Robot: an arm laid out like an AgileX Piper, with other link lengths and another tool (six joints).
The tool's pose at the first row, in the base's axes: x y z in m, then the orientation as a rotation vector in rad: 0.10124, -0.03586, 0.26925, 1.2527, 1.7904, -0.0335
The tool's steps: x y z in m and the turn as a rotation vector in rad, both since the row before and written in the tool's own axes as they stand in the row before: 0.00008, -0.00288, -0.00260, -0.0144, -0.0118, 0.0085; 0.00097, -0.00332, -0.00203, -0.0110, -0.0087, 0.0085; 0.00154, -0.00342, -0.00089, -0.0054, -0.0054, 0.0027; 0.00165, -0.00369, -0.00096, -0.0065, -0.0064, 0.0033; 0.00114, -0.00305, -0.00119, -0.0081, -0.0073, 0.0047; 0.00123, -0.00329, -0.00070, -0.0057, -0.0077, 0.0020; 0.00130, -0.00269, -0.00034, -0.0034, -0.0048, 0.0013
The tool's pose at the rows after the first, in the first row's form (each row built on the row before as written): 0.09736, -0.03592, 0.26940, 1.2474, 1.7722, -0.0231; 0.09349, -0.03582, 0.26834, 1.2452, 1.7573, -0.0139; 0.09032, -0.03591, 0.26615, 1.2426, 1.7499, -0.0109; 0.08692, -0.03602, 0.26377, 1.2395, 1.7411, -0.0073; 0.08386, -0.03608, 0.26214, 1.2362, 1.7303, -0.0020; 0.08098, -0.03644, 0.26004, 1.2323, 1.7213, -0.0006; 0.07880, -0.03664, 0.25798, 1.2300, 1.7157, 0.0001
